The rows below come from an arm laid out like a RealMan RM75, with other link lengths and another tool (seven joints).
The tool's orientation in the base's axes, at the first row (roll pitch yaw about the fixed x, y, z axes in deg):
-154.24 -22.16 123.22
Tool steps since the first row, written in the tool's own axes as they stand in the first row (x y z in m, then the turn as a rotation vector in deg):
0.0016 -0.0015 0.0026 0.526 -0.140 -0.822
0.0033 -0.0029 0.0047 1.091 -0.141 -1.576
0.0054 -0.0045 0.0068 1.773 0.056 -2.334
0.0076 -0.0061 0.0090 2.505 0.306 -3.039
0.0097 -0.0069 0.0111 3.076 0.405 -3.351
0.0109 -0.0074 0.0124 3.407 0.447 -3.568
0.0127 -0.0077 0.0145 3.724 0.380 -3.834
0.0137 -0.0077 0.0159 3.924 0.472 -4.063
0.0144 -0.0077 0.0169 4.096 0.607 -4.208
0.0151 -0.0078 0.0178 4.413 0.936 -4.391
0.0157 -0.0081 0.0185 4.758 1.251 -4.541
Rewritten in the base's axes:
-0.0032 0.0004 -0.0010 0.092 0.281 0.940
-0.0062 0.0009 -0.0015 0.219 0.684 1.783
-0.0095 0.0017 -0.0018 0.421 1.301 2.593
-0.0129 0.0025 -0.0022 0.603 1.994 3.357
-0.0156 0.0037 -0.0028 0.550 2.484 3.792
-0.0173 0.0044 -0.0033 0.529 2.757 4.081
-0.0195 0.0057 -0.0042 0.470 2.948 4.450
-0.0208 0.0065 -0.0050 0.556 3.151 4.679
-0.0217 0.0071 -0.0056 0.638 3.362 4.811
-0.0226 0.0076 -0.0060 0.796 3.807 4.950
-0.0235 0.0079 -0.0062 0.912 4.266 5.079

